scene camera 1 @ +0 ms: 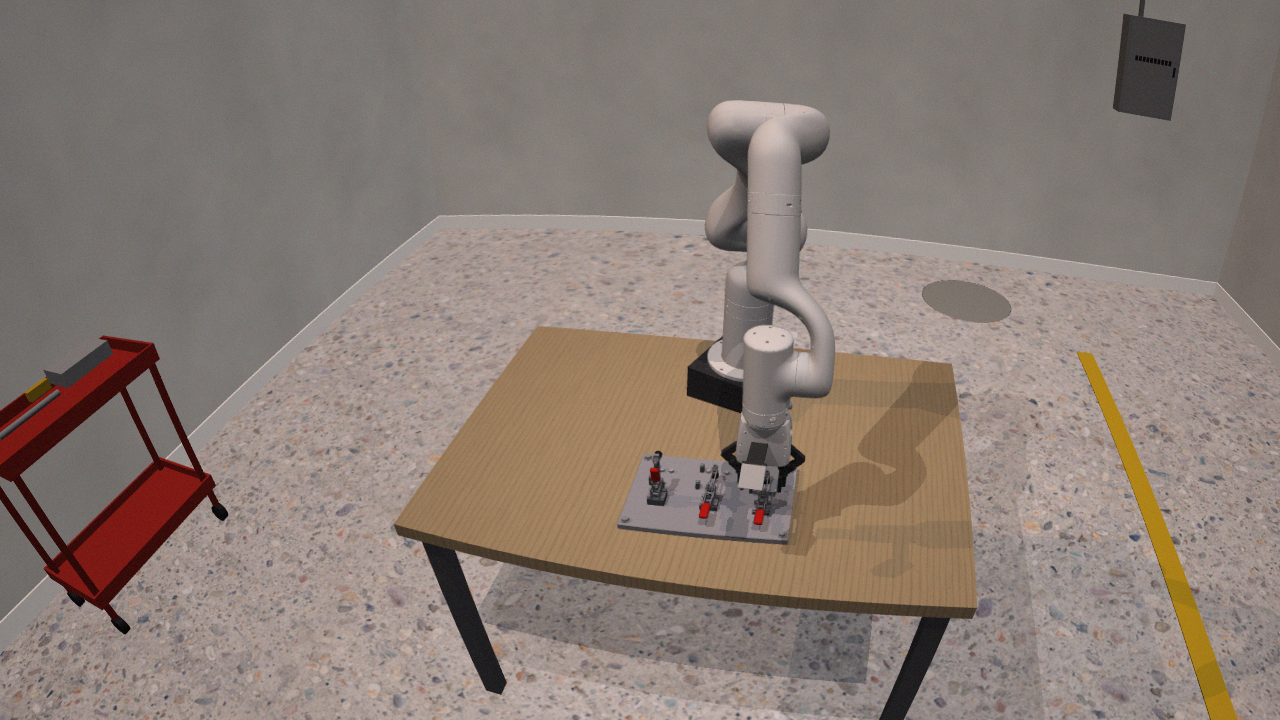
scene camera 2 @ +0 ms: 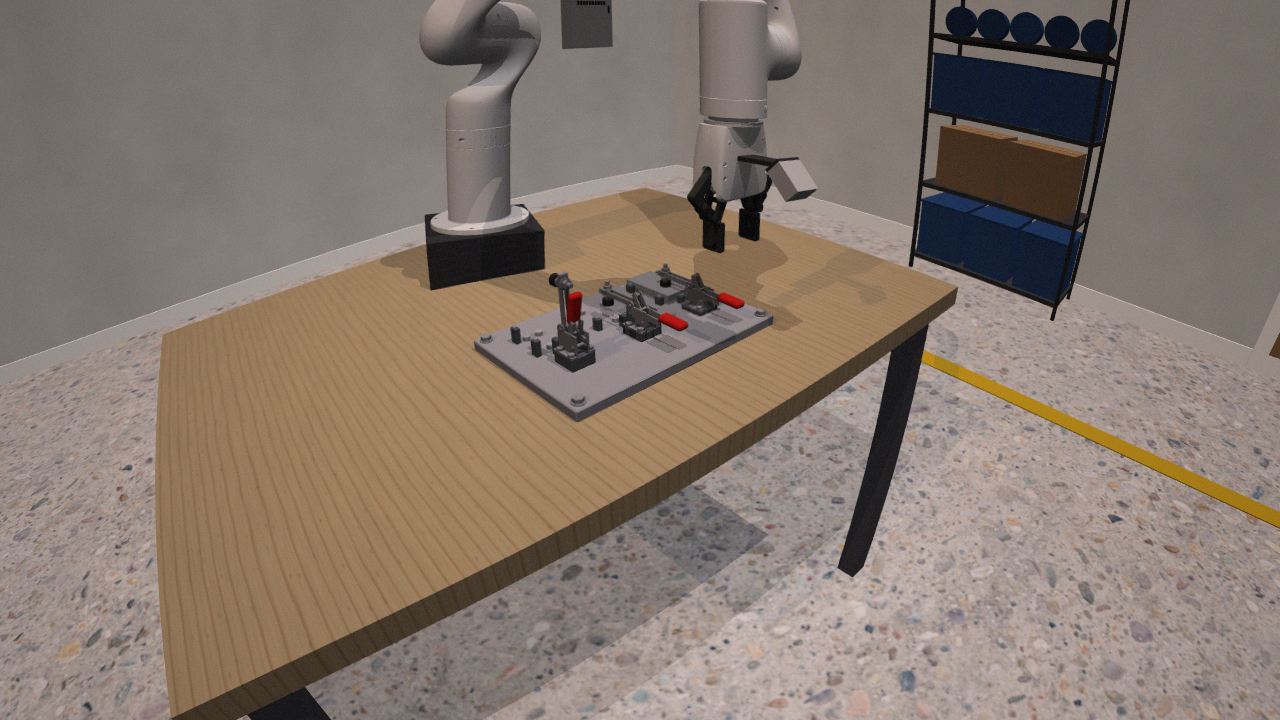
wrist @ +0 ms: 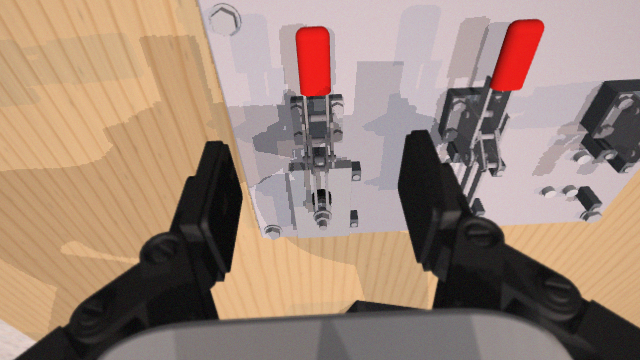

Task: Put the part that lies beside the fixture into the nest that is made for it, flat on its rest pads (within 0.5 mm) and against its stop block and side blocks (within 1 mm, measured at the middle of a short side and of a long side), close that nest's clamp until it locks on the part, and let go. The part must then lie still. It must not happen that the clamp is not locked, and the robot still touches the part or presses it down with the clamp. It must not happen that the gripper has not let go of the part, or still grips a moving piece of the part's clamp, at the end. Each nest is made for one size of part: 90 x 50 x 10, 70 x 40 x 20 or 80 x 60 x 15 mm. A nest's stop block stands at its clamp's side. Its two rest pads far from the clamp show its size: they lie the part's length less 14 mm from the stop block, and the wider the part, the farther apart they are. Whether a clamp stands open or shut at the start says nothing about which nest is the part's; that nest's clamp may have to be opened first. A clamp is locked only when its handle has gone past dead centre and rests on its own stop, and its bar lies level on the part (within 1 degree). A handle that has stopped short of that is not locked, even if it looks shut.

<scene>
my gripper: scene camera 1 761,486; scene camera 2; wrist
same spot on my gripper: (wrist: 476,269) = (scene camera 2: 721,210)
</scene>
